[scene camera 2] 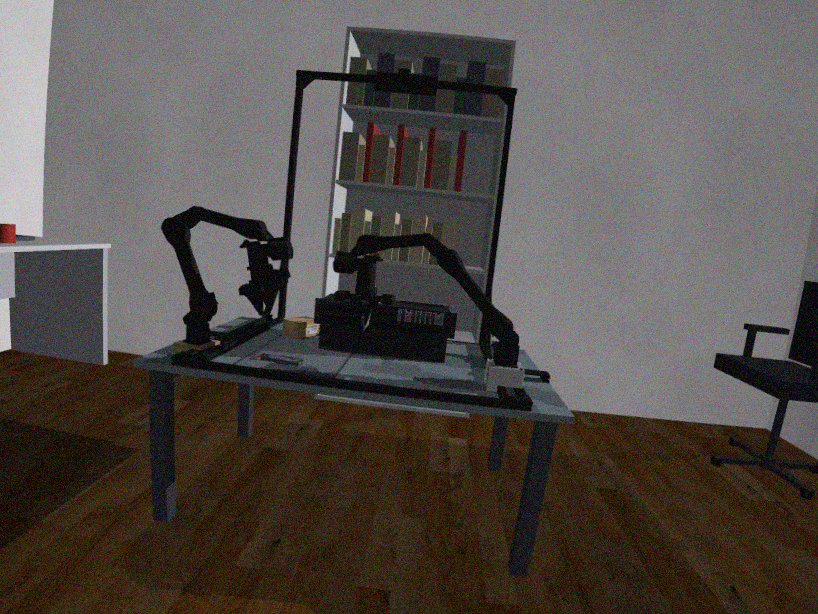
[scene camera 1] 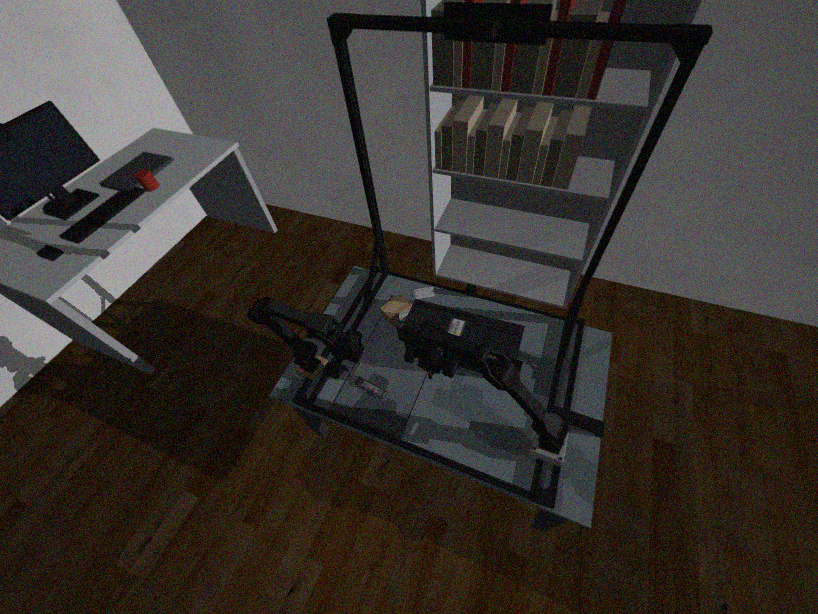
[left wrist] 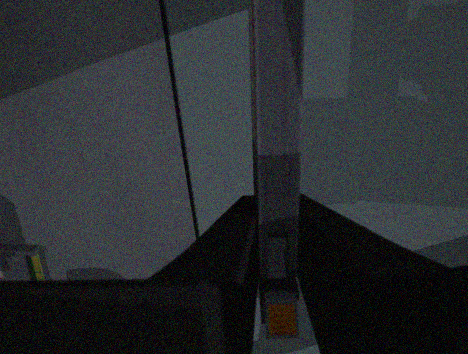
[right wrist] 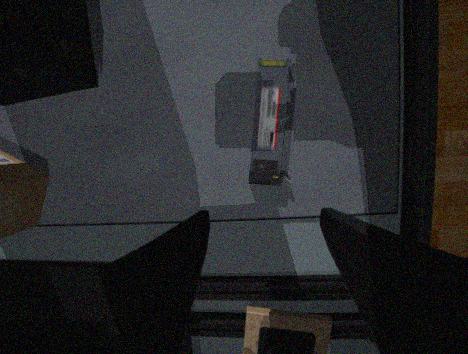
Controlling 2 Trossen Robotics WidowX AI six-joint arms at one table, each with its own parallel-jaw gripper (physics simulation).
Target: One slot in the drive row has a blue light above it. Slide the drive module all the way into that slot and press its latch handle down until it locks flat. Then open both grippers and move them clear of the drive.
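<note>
My left gripper is shut on a long grey drive module with an orange latch tab at its near end. It holds the module over the left end of the black drive chassis. The module is hard to make out in the scene views, and I see no blue light in any view. My right gripper is open and empty, raised at the table's left side. A second grey module with a white label lies flat on the table below it.
A small cardboard box sits left of the chassis. A black frame stands over the table. A bookshelf stands behind, and a white desk is off to the left.
</note>
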